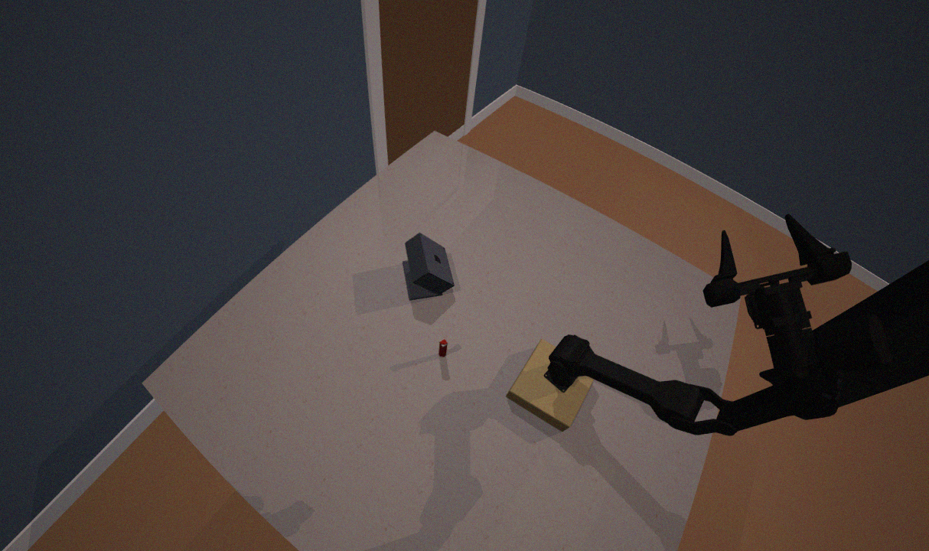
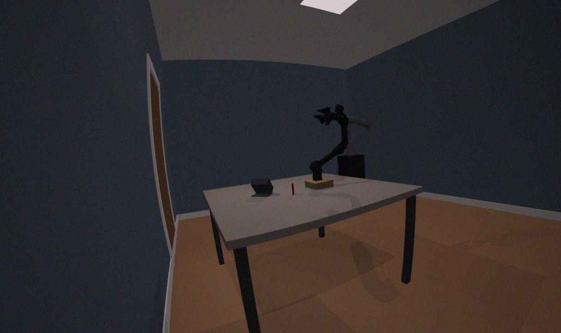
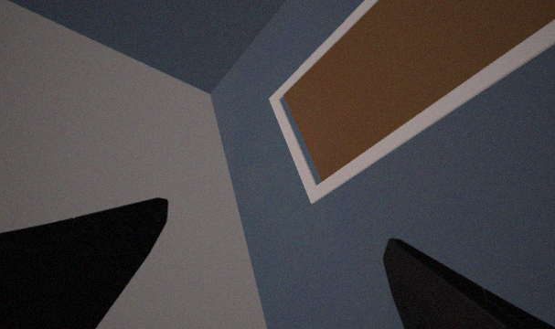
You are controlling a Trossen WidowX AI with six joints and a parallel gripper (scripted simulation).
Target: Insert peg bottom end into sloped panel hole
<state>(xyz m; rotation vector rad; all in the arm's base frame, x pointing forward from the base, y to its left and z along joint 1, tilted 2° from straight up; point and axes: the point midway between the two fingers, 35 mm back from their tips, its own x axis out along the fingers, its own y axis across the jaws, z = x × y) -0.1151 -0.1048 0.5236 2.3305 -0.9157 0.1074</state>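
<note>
Right now the red peg is 54 cm below my gripper tip, 32 cm ahead of it and 26 cm to the left of it. The rest, counted from my gripper tip: dark grey sloped panel (53 cm below, 52 cm ahead, 13 cm to the left).
</note>
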